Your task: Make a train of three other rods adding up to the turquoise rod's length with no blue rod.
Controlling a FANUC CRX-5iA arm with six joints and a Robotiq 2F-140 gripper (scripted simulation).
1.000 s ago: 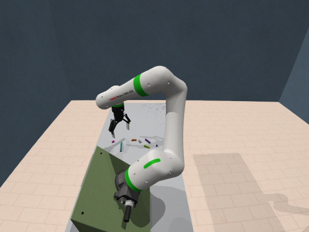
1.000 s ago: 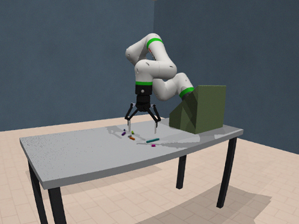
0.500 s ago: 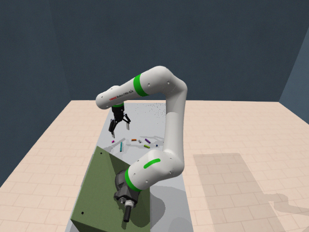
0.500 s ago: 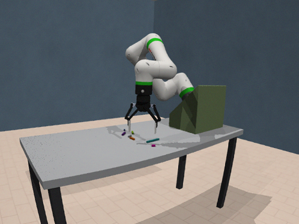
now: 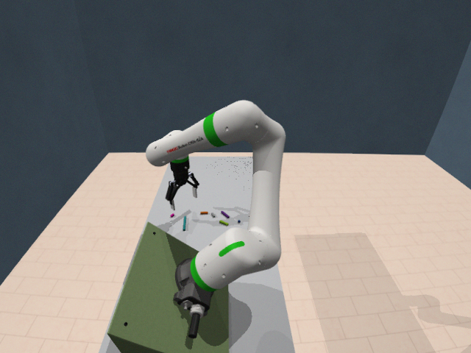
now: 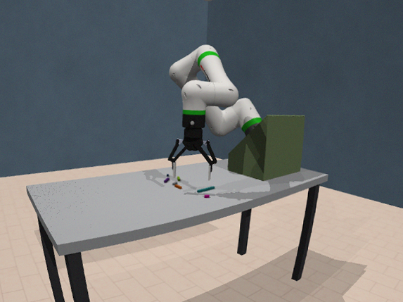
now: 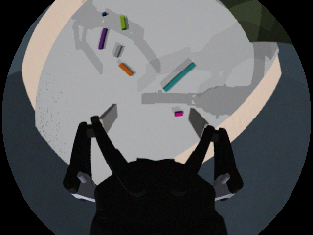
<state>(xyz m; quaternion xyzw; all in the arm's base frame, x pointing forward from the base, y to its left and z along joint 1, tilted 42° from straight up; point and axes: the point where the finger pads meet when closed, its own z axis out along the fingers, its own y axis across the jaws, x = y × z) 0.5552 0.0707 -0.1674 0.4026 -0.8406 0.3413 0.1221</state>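
My hand is 70 mm to the right of the magenta rod, 70 mm above it and 30 mm past it. From my hand the other things lie so: orange rod (100 mm to the right, 70 mm below); then grey rod (160 mm to the right, 70 mm below, 10 mm behind); then turquoise rod (90 mm behind, 70 mm below, 10 mm to the right).
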